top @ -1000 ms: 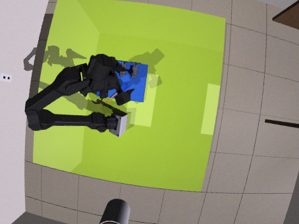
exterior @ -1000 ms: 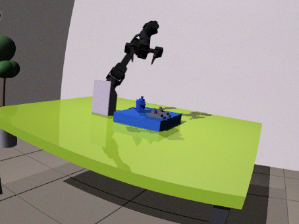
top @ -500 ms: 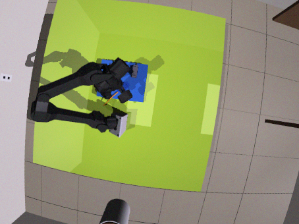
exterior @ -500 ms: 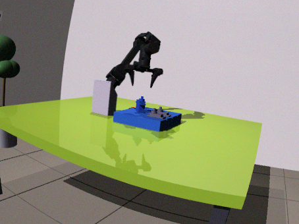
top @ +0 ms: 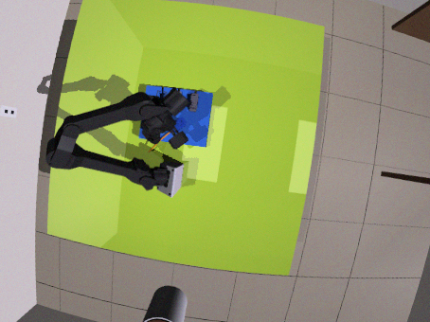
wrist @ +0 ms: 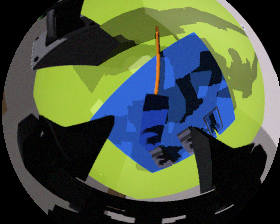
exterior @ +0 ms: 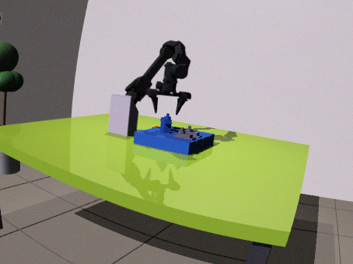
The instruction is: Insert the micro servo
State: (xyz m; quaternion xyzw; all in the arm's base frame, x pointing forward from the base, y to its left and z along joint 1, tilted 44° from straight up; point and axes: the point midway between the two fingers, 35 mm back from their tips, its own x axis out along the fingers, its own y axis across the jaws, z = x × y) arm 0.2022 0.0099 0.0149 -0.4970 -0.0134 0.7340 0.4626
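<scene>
The blue deck lies 1 cm ahead of my gripper tip, 1 cm to the left of it and 10 cm below it.
</scene>
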